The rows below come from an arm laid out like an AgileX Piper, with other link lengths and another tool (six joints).
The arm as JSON. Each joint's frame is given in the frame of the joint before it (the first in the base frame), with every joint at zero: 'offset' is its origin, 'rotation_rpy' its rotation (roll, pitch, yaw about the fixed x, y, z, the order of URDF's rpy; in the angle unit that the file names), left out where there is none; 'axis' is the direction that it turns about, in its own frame. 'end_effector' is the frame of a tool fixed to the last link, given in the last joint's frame.
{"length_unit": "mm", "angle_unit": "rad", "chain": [
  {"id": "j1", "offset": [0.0, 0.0, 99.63], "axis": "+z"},
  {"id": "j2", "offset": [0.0, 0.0, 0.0], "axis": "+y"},
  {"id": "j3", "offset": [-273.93, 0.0, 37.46], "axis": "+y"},
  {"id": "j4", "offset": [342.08, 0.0, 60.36], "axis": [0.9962, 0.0, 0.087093]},
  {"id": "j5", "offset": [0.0, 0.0, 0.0], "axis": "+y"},
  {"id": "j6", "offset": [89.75, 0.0, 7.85], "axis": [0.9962, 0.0, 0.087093]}
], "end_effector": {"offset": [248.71, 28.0, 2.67], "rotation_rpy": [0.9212, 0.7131, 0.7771]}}
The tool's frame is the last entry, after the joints.
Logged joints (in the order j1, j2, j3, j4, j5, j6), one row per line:
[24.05 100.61 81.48 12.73 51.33 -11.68]
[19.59 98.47 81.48 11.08 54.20 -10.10]
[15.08 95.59 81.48 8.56 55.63 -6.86]
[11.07 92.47 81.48 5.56 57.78 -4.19]
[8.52 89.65 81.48 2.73 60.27 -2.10]
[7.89 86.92 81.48 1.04 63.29 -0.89]
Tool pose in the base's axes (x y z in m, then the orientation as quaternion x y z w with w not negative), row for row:
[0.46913 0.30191 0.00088 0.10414 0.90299 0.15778 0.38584]
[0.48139 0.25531 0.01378 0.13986 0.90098 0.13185 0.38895]
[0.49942 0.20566 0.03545 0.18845 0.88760 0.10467 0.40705]
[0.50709 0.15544 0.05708 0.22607 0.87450 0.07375 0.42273]
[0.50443 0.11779 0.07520 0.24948 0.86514 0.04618 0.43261]
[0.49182 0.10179 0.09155 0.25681 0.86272 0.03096 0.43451]
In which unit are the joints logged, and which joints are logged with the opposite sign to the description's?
The joints are logged in degrees. Opposite sign: j3.
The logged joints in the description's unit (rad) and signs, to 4 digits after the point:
[0.4198 1.7560 -1.4221 0.2222 0.8959 -0.2039]
[0.3419 1.7186 -1.4221 0.1934 0.9460 -0.1763]
[0.2632 1.6684 -1.4221 0.1494 0.9709 -0.1197]
[0.1932 1.6139 -1.4221 0.0970 1.0085 -0.0731]
[0.1487 1.5647 -1.4221 0.0476 1.0519 -0.0367]
[0.1377 1.5170 -1.4221 0.0182 1.1046 -0.0155]

